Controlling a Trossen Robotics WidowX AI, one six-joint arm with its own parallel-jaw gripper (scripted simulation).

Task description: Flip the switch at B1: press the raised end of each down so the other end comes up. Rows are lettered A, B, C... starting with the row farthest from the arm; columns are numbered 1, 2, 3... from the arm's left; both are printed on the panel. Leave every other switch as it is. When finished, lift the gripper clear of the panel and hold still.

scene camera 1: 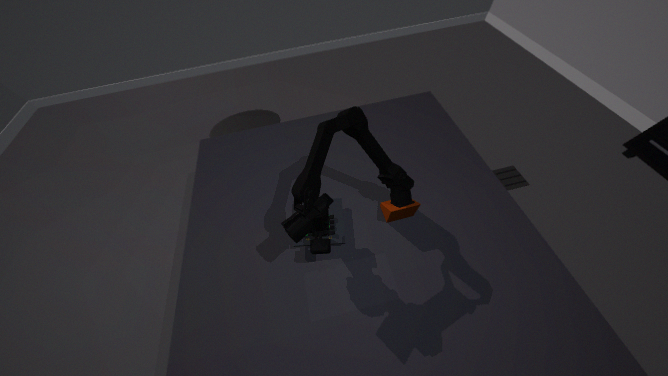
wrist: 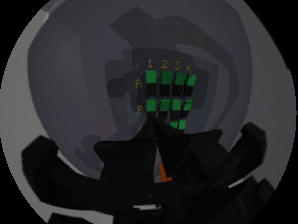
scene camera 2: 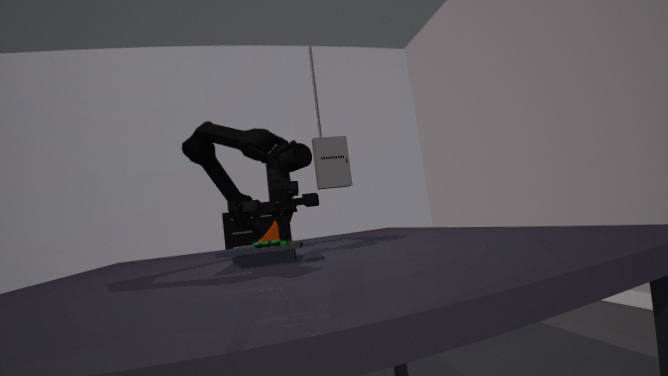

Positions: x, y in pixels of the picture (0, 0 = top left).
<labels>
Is my gripper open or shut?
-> Shut.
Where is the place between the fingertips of my gripper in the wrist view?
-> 151, 119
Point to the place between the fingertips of my gripper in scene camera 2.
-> At 285, 238
</labels>
